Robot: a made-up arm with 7 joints. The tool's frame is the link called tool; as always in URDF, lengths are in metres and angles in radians. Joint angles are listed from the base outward.
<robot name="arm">
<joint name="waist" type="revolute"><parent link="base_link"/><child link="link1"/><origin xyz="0 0 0"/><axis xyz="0.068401 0.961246 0.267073"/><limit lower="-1.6" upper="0.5"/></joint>
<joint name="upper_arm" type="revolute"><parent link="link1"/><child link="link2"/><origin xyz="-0.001 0.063 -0.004"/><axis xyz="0.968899 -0.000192 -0.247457"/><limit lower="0" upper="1.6"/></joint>
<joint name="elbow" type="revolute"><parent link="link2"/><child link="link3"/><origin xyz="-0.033 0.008 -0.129"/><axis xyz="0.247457 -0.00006 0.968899"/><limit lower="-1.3" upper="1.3"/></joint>
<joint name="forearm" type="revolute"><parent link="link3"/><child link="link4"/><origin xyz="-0.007 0 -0.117"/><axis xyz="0.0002 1 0.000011"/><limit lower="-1.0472" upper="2.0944"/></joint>
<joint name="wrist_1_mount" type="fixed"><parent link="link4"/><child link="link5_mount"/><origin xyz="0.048 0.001 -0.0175"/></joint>
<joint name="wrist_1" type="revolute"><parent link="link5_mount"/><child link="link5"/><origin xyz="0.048 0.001 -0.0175"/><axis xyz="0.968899 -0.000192 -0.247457"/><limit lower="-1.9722" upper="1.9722"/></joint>
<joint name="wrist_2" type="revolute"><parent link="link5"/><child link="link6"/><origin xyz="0.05 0 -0.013"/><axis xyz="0.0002 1 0.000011"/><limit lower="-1.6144" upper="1.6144"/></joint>
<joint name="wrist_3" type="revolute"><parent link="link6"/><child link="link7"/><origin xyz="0.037 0 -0.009"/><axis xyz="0.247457 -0.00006 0.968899"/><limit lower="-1.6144" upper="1.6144"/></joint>
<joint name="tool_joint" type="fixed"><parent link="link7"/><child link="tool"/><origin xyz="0 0 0" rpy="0 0.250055 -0.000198"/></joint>
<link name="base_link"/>
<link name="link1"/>
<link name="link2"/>
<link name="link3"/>
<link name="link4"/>
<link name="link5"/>
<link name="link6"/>
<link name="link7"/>
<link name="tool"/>
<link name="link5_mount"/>
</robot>
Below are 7 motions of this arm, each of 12 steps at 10 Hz.
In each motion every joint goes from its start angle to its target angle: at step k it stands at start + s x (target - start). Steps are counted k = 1, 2, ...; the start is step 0. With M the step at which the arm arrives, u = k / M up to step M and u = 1 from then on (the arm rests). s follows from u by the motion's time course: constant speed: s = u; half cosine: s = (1 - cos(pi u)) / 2; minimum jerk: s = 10 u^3 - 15 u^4 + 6 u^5.
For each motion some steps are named. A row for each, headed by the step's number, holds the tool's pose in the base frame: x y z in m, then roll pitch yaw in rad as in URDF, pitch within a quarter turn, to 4 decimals.
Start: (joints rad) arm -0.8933 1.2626 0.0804 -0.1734 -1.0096 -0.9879 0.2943
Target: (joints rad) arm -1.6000 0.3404 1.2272 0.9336 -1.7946 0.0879 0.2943
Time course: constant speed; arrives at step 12
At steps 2, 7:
2: 0.2408 0.2653 0.1161 -2.1014 -1.1715 1.8766
7: 0.3169 0.3114 0.0664 -1.9989 -0.3410 1.1225

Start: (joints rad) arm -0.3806 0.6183 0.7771 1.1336 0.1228 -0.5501 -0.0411
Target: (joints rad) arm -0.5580 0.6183 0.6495 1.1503 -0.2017 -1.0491 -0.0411
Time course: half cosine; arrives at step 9
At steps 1, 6, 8, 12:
1: 0.1517 0.3546 -0.2815 0.4200 0.0684 0.7143
6: 0.1991 0.3385 -0.2533 0.2156 -0.3785 0.6534
8: 0.2112 0.3333 -0.2438 0.1516 -0.5161 0.6685
12: 0.2128 0.3325 -0.2425 0.1423 -0.5349 0.6720

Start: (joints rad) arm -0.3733 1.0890 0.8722 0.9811 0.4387 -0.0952 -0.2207
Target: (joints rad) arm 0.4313 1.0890 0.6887 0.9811 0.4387 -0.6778 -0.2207
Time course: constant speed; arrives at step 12
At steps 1, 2, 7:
1: 0.1254 0.4634 -0.1043 1.0144 0.1161 0.8757
2: 0.1129 0.4644 -0.1100 1.0832 0.1388 0.8530
7: 0.0443 0.4652 -0.1292 1.3844 0.3217 0.7434

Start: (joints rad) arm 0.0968 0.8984 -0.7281 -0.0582 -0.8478 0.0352 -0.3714
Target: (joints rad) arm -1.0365 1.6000 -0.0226 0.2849 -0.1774 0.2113 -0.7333
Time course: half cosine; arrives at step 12
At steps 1, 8, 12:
1: 0.0667 0.1823 -0.2979 -0.6252 0.6405 -1.1140
8: 0.2836 0.3054 0.0288 0.9915 0.3852 -0.2254
12: 0.2335 0.3212 0.1677 1.1990 0.0388 -0.0010

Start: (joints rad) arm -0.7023 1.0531 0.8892 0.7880 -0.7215 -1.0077 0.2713
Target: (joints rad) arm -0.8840 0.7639 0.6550 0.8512 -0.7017 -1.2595 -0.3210
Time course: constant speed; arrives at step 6
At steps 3, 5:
3: 0.2260 0.3902 -0.0519 -1.2273 -1.0276 1.9166
5: 0.2573 0.3621 -0.0721 -1.1115 -1.1952 1.7193

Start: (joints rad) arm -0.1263 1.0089 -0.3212 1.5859 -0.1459 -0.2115 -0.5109
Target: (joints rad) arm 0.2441 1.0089 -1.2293 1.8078 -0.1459 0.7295 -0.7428
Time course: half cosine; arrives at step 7
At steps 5, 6, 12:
5: -0.1182 0.4443 -0.1599 2.8508 -0.0778 2.6552
6: -0.1258 0.4439 -0.1420 2.8328 -0.3072 2.6544
12: -0.1276 0.4436 -0.1360 2.8242 -0.3871 2.6497

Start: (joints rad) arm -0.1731 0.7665 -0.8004 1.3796 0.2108 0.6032 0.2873
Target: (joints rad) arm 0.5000 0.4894 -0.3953 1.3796 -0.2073 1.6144 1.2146
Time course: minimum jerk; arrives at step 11
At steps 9, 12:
9: -0.2610 0.2485 -0.2622 -2.6191 -0.4642 1.5509
12: -0.2708 0.2411 -0.2550 -2.5408 -0.4696 1.5374

